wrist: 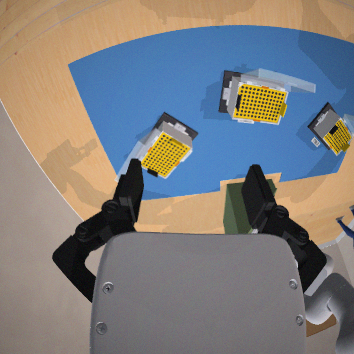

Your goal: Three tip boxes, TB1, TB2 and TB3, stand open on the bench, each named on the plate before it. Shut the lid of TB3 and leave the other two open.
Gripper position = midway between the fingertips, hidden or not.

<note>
In view: the gripper point(194, 174) and a blue mat point(125, 88).
</note>
